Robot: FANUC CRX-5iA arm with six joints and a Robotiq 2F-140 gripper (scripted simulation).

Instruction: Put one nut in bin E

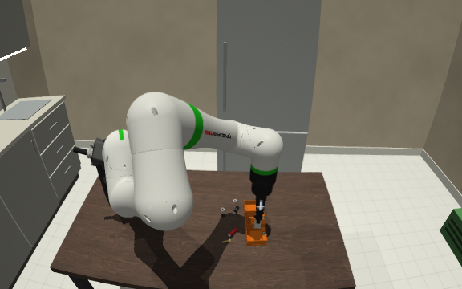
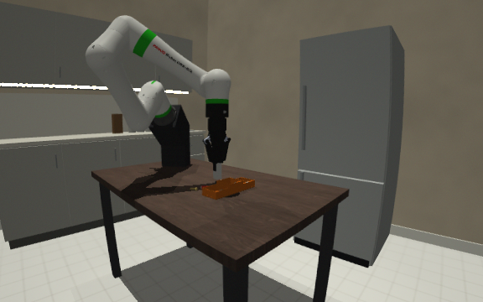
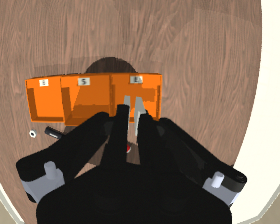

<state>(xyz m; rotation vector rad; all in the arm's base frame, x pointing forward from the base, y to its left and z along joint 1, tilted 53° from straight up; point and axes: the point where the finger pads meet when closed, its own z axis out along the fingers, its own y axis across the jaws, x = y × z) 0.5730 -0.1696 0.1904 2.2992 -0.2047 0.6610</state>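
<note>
My hand is 4 cm past the dark cylinder, 18 cm to the right of it and 10 cm above it. The rest, counted from my hand: red piece 9 cm behind, 5 cm to the left, 10 cm below; yellow screw 12 cm behind, 1 cm to the left, 10 cm below.
</note>
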